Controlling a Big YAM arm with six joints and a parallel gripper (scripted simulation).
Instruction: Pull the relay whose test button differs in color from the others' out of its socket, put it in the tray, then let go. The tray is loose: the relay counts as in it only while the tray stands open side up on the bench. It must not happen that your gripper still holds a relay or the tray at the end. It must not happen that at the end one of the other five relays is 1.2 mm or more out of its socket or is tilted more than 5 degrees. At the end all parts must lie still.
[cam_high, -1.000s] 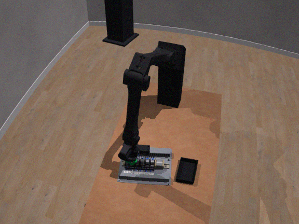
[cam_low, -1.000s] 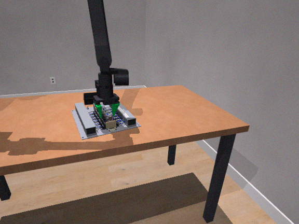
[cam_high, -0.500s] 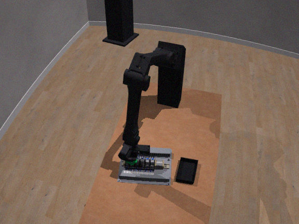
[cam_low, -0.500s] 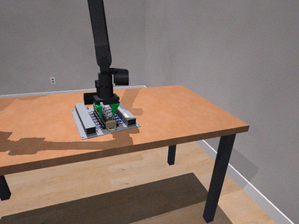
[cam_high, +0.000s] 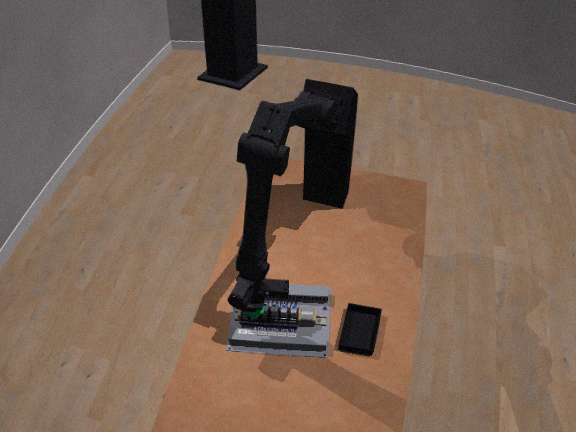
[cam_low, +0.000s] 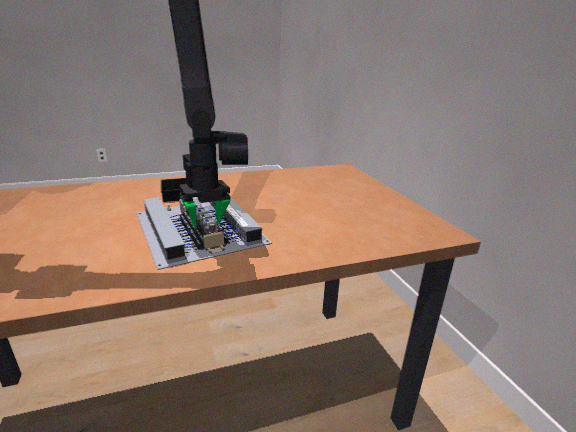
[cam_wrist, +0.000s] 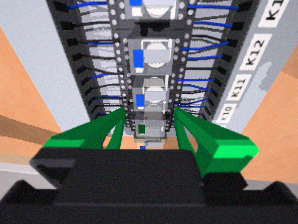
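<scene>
My gripper is now right at the grey relay. The rest, counted from my hand: black tray 320 mm to the left, 100 mm behind, 30 mm below.
</scene>
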